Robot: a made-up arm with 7 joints.
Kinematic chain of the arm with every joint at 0, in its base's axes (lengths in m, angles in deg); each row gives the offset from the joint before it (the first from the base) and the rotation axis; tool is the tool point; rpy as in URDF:
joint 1: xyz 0 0 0.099 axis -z
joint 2: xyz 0 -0.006 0.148 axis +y
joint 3: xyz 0 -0.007 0.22 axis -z
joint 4: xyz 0 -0.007 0.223 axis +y
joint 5: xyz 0 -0.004 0.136 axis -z
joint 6: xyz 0 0 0.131 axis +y
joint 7: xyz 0 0 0.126 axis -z
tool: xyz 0 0 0 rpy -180 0 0
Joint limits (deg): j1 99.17..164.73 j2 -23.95..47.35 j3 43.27..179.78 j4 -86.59..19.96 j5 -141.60..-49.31 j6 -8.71..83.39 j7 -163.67..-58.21
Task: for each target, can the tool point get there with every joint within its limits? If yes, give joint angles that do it. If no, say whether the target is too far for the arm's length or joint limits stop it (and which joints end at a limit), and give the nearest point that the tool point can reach.
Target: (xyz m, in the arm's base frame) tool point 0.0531 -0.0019 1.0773
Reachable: yes | joints 107.25 0.64 77.10 -9.92 -92.78 1.26 -114.78
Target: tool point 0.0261 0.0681 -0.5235
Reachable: no: joint limits stop it (at a limit: joint 1, joint 2, joint 4, joint 5) | nearest point -0.4688 -0.0875 0.2689 | short by 0.947 m
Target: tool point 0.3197 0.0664 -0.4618
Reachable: no: joint limits stop it (at a limit: joint 1, joint 2, joint 4, joint 5) | nearest point 0.0946 -0.4581 0.3104 | short by 0.960 m
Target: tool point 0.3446 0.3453 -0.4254
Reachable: no: joint limits stop it (at a limit: joint 1, joint 2, joint 3, joint 4, joint 5) | nearest point 0.3082 0.2942 0.5087 | short by 0.936 m
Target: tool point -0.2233 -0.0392 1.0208
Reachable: yes | joints 152.65 12.70 158.85 3.81 -118.82 44.12 -92.35
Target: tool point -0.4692 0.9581 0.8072
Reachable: no: too far | nearest point -0.0842 0.4377 0.8645 | short by 0.650 m
